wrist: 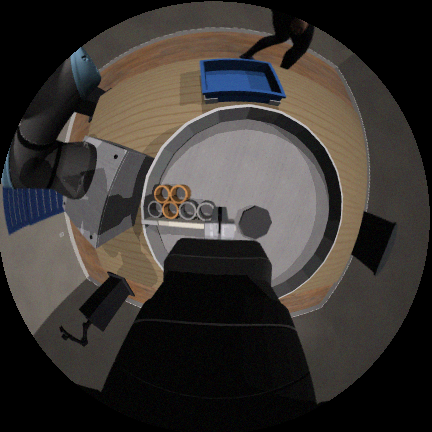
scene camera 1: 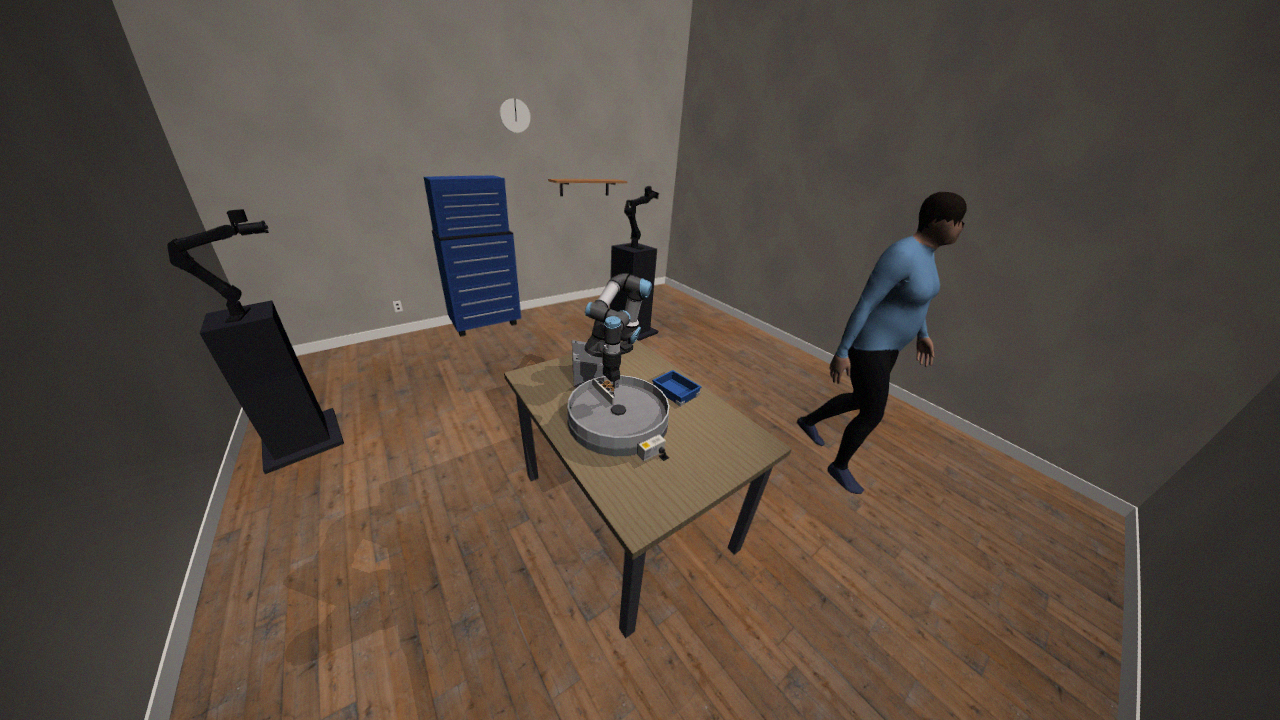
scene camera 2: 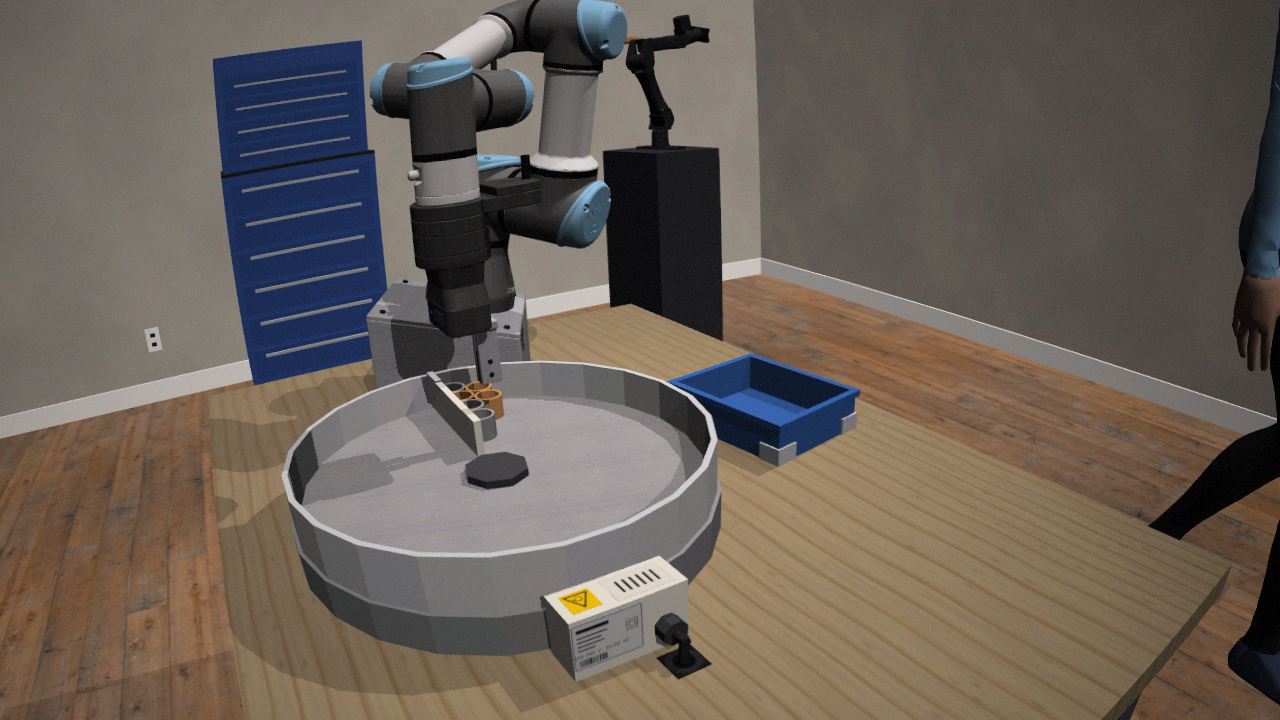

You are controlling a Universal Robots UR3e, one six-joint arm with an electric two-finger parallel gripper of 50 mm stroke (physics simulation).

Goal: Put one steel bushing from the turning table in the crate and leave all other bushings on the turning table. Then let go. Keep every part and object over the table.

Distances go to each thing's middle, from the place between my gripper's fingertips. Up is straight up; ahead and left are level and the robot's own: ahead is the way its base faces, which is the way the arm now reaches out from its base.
Scene:
I see my gripper 80 mm short of the blue crate (scene camera 2: 776, 412), 320 mm to the right of it and 100 mm above it.

